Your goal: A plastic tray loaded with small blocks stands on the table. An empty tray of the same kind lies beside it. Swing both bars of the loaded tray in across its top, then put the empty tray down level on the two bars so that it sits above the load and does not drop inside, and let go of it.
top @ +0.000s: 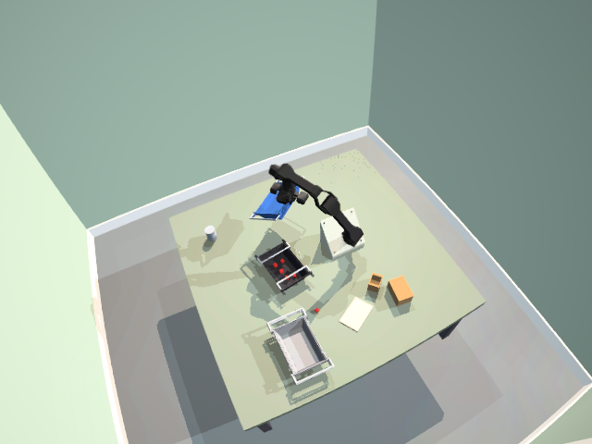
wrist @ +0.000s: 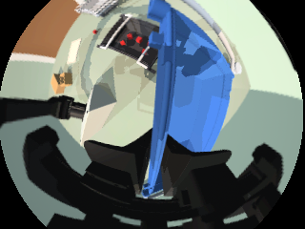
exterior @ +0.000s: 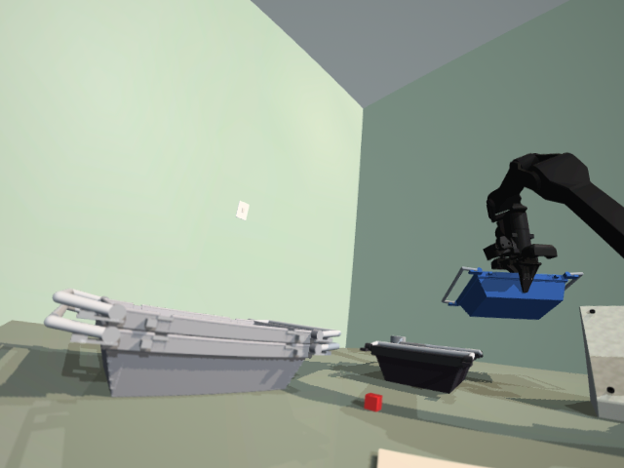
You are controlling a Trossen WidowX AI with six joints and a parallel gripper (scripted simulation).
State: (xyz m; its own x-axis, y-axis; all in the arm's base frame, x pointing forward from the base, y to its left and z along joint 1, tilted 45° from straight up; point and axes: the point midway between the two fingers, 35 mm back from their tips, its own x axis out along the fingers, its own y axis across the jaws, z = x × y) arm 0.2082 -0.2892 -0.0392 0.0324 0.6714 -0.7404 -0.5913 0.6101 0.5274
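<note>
Now: gripper tip 6 cm to the left of the blue tray, 4 cm short of it and 1 cm below it. Also, from my gripper tip: sheet (60 cm to the left, 20 cm below, 4 cm behind).
</note>
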